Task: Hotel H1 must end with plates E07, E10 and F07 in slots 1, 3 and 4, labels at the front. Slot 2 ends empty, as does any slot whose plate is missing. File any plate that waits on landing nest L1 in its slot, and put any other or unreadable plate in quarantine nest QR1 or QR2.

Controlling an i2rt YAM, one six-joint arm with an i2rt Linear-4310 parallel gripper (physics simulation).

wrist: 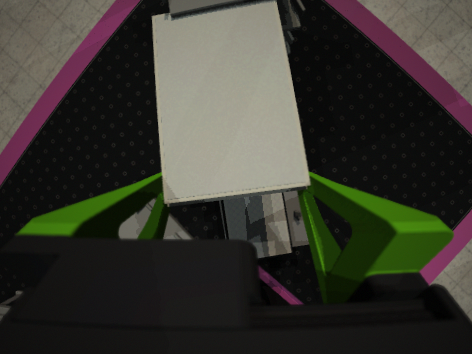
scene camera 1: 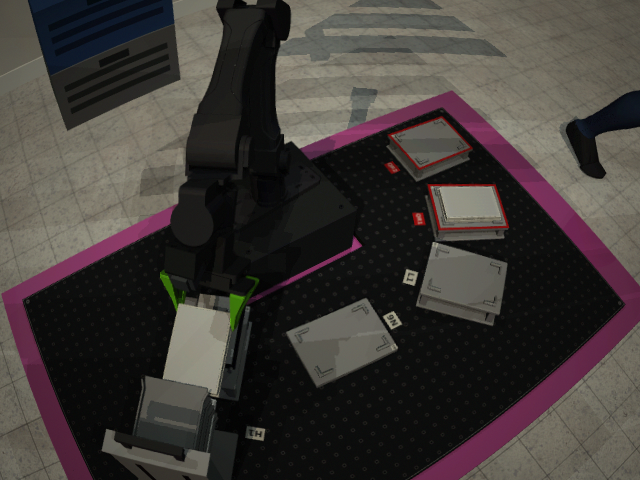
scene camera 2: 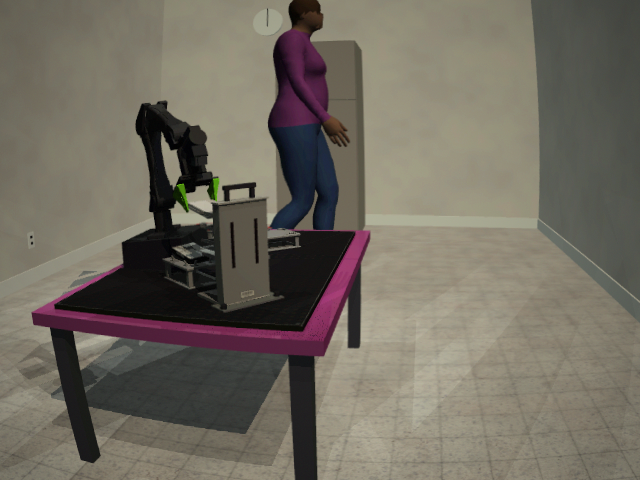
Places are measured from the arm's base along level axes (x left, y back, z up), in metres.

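Pixels of known places: gripper, fingertip midpoint: [wrist: 235, 177] [scene camera 1: 206, 321]; arm's base, link origin: [scene camera 1: 269, 197] [scene camera 2: 164, 232].
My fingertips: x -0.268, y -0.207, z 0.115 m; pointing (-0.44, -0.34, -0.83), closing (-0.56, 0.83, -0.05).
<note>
Ahead of a thing's pixels: the offset from my fingertips to its middle. "spot": to the spot under its first point.
My gripper [scene camera 1: 205, 316] [scene camera 2: 201, 205] [wrist: 235, 177] is shut on the near end of a white plate {dx -0.039, dy -0.034, dz +0.008 m} [scene camera 1: 196, 351] [wrist: 230, 100], one green finger on each long side. The plate is held up high, its far end at the upper opening of hotel H1 {dx -0.157, dy -0.116, dz -0.061 m} [scene camera 1: 173, 395] [scene camera 2: 242, 273], partly hidden by the hotel's top panel in the wrist view. No label on the plate is readable. The hotel's slots are hidden. Landing nest L1 {dx +0.463, dy -0.143, dz -0.179 m} [scene camera 1: 462, 271] is bare. A white plate {dx +0.607, dy -0.024, dz -0.160 m} [scene camera 1: 471, 201] lies on quarantine nest QR1 {dx +0.607, dy -0.024, dz -0.184 m} [scene camera 1: 467, 227]. Quarantine nest QR2 {dx +0.682, dy +0.157, dz -0.184 m} [scene camera 1: 430, 140] is bare.
A low grey stand [scene camera 1: 237, 387] [scene camera 2: 178, 273] with a glossy dark tilted part is beside the hotel, below the held plate. A flat grey nest {dx +0.211, dy -0.078, dz -0.198 m} [scene camera 1: 341, 341] lies between it and L1. The hotel has a black handle {spot: dx -0.184, dy -0.147, dz +0.086 m} [scene camera 1: 149, 445] [scene camera 2: 239, 186] on top. A person [scene camera 2: 299, 82] is behind the table.
</note>
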